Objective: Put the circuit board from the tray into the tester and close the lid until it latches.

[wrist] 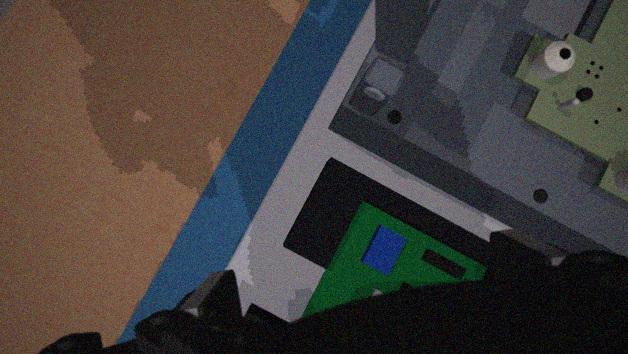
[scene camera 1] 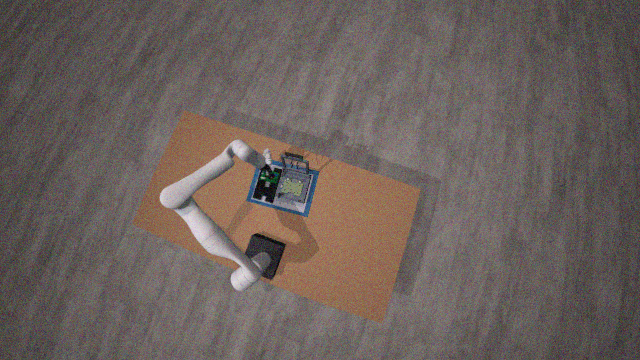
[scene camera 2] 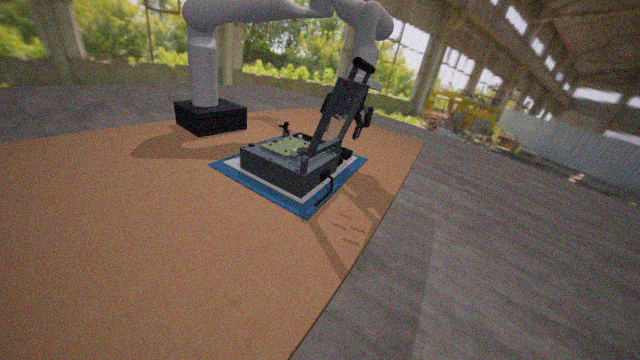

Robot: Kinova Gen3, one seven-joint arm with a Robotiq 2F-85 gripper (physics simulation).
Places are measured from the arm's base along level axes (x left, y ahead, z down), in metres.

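Where they show: gripper, between the fingertips: [wrist: 363, 279] [scene camera 1: 271, 169]; arm's base, origin of its link: [scene camera 1: 262, 260] [scene camera 2: 205, 104].
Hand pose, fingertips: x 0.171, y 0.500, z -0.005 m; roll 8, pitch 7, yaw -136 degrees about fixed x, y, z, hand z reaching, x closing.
Each offset is from my fingertips to the top centre of the thing. "spot": to the spot under its first point. Level surfaces: height alone.
The green circuit board [scene camera 1: 269, 176] [wrist: 390, 261], with a blue chip, lies in the black tray [scene camera 1: 264, 191] [wrist: 326, 211] left of the grey tester [scene camera 1: 294, 191] [scene camera 2: 283, 171] [wrist: 418, 116]. The tester's lid [scene camera 1: 294, 159] [scene camera 2: 340, 107] stands raised at the back, and a pale green plate {dx -0.149, dy -0.046, dz +0.008 m} [scene camera 2: 284, 146] shows in its bed. My gripper [scene camera 1: 267, 168] [scene camera 2: 361, 123] is open and empty. It hangs just above the far end of the tray, over the board. In the wrist view one finger [wrist: 219, 291] shows at the lower left, and dark gripper parts cover the board's lower edge.
Tray and tester sit on a white base {spot: dx -0.029, dy +0.040, dz +0.084 m} [wrist: 305, 165] on a blue mat {dz +0.088 m} [scene camera 1: 253, 201] [scene camera 2: 223, 166] [wrist: 277, 116] on the brown table {dz +0.090 m} [scene camera 1: 354, 232] [scene camera 2: 211, 268]. My black base block [scene camera 1: 266, 250] [scene camera 2: 209, 116] stands near the table's edge. A black latch handle {spot: dx -0.184, dy +0.096, dz +0.082 m} [scene camera 2: 323, 196] hangs off the tester's side.
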